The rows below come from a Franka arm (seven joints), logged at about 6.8 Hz.
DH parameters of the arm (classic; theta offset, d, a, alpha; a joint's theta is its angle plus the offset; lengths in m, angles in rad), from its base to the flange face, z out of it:
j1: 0 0.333 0 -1.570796
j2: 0 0 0 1.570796
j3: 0 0.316 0.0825 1.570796
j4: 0 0 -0.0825 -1.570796
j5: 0 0.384 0 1.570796
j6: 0 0 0.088 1.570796
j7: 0 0.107 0 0
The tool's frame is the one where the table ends.
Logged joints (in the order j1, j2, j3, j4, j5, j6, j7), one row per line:
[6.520, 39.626, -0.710, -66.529, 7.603, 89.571, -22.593]
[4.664, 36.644, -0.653, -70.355, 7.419, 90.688, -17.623]
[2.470, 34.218, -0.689, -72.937, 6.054, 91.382, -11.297]
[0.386, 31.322, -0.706, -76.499, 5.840, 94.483, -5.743]
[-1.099, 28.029, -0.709, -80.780, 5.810, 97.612, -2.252]
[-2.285, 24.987, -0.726, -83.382, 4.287, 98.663, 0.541]
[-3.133, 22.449, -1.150, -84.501, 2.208, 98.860, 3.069]
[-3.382, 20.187, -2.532, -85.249, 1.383, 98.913, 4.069]
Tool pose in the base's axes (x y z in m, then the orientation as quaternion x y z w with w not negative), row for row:
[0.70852, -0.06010, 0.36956, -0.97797, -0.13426, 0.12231, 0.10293]
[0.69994, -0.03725, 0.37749, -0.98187, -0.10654, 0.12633, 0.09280]
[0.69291, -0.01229, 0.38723, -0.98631, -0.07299, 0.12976, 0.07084]
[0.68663, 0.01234, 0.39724, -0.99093, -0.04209, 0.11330, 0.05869]
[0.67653, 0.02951, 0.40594, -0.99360, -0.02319, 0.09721, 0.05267]
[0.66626, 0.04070, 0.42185, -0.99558, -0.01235, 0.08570, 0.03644]
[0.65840, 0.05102, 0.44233, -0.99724, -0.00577, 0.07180, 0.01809]
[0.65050, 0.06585, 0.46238, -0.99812, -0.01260, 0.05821, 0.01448]
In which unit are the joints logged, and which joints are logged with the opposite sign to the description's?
The joints are logged in degrees. Opposite sign: j1, j3.
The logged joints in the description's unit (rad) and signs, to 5 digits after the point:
[-0.11380, 0.69160, 0.01239, -1.16115, 0.13270, 1.56331, -0.39432]
[-0.08140, 0.63956, 0.01140, -1.22793, 0.12949, 1.58280, -0.30758]
[-0.04311, 0.59722, 0.01203, -1.27299, 0.10566, 1.59492, -0.19717]
[-0.00674, 0.54667, 0.01232, -1.33516, 0.10193, 1.64904, -0.10023]
[0.01918, 0.48920, 0.01237, -1.40988, 0.10140, 1.70365, -0.03930]
[0.03988, 0.43611, 0.01267, -1.45529, 0.07482, 1.72199, 0.00944]
[0.05468, 0.39181, 0.02007, -1.47482, 0.03854, 1.72543, 0.05356]
[0.05903, 0.35233, 0.04419, -1.48788, 0.02414, 1.72636, 0.07102]

